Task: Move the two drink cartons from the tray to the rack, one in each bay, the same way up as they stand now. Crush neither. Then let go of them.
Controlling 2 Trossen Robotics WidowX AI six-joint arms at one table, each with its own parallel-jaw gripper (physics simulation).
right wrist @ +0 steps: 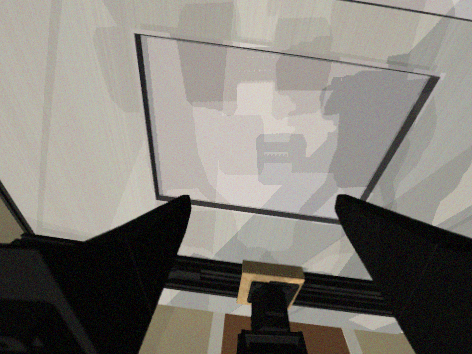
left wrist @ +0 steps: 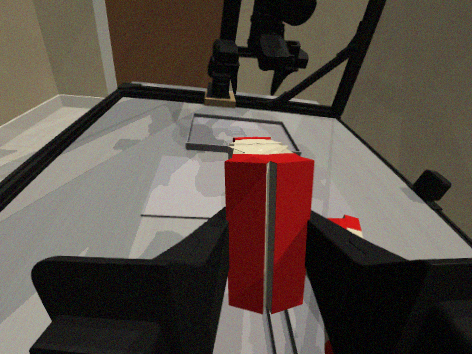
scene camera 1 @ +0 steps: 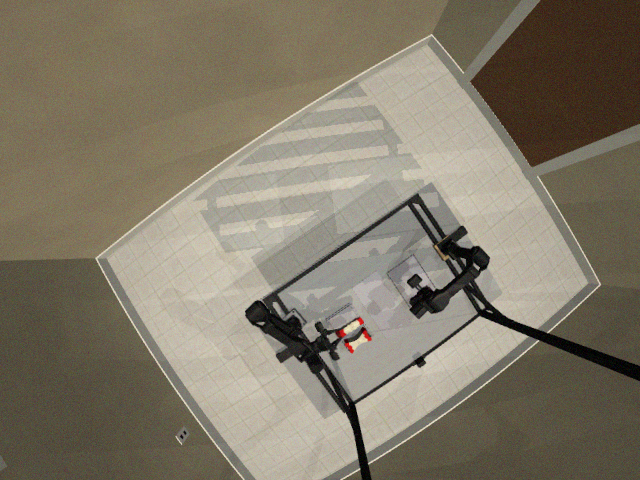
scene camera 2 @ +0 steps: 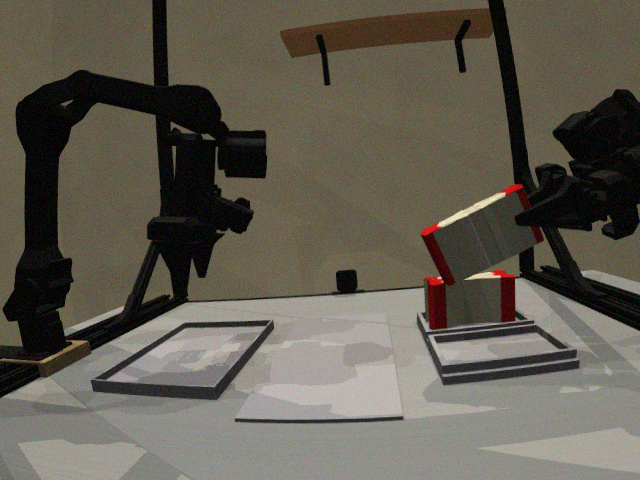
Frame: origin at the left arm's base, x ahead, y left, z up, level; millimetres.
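Seen in the pictures: left gripper, between the fingertips: [left wrist: 264, 214] [scene camera 1: 342, 331] [scene camera 2: 511, 218]; right gripper, between the fingertips: [right wrist: 262, 201] [left wrist: 253, 94] [scene camera 1: 420, 288] [scene camera 2: 193, 283]; left arm's base, origin of its link: [scene camera 1: 292, 322]; right arm's base, origin of its link: [right wrist: 268, 293] [left wrist: 219, 95] [scene camera 1: 446, 247] [scene camera 2: 45, 349].
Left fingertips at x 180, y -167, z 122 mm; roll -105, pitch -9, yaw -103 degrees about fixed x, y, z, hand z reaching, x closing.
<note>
Pixels of each thing's top centre, then the offset from my left fingertips to it. "*": a spot on its surface instead.
- grey carton, centre of its top: [left wrist: 275, 115] [scene camera 2: 479, 187] [scene camera 1: 350, 330] dx +34, dy -8, dz +39 mm
- rack, centre of its top: [left wrist: 279, 298] [scene camera 2: 482, 327] [scene camera 1: 349, 328] dx +18, dy -53, dz -146 mm
- second carton, centre of its top: [scene camera 2: 468, 277] [scene camera 1: 358, 342] dx +12, dy -116, dz -88 mm
- empty tray, centre of its top: [right wrist: 267, 151] [scene camera 2: 195, 346] [left wrist: 242, 130] [scene camera 1: 414, 283] dx +425, dy -100, dz -150 mm
- small black box, a spot on its surface: [scene camera 2: 346, 280] [left wrist: 427, 184] * dx +181, dy -431, dz -133 mm
My left gripper [scene camera 1: 339, 335] [scene camera 2: 525, 214] [left wrist: 264, 214] is shut on a red-ended cream and grey carton [scene camera 1: 351, 327] [scene camera 2: 483, 237] [left wrist: 267, 230], holding it tilted above the rack [scene camera 2: 509, 363]. In scene camera 2 its left end is lower. The second carton [scene camera 1: 358, 341] [scene camera 2: 473, 302] stands upright in the rack's rear bay, its top partly hidden behind the held one; whether they touch I cannot tell. The front bay shows no carton. My right gripper [scene camera 2: 190, 291] [right wrist: 262, 201] is open and empty, above and beside the empty tray [scene camera 2: 155, 389] [right wrist: 148, 120].
A thin flat pale panel [scene camera 2: 330, 377] lies between tray and rack. Dark frame rails and posts [scene camera 2: 509, 93] edge the table. A small black box [scene camera 2: 346, 280] [left wrist: 432, 185] sits at the table's rear edge. A brown shelf [scene camera 2: 387, 31] hangs on the wall.
</note>
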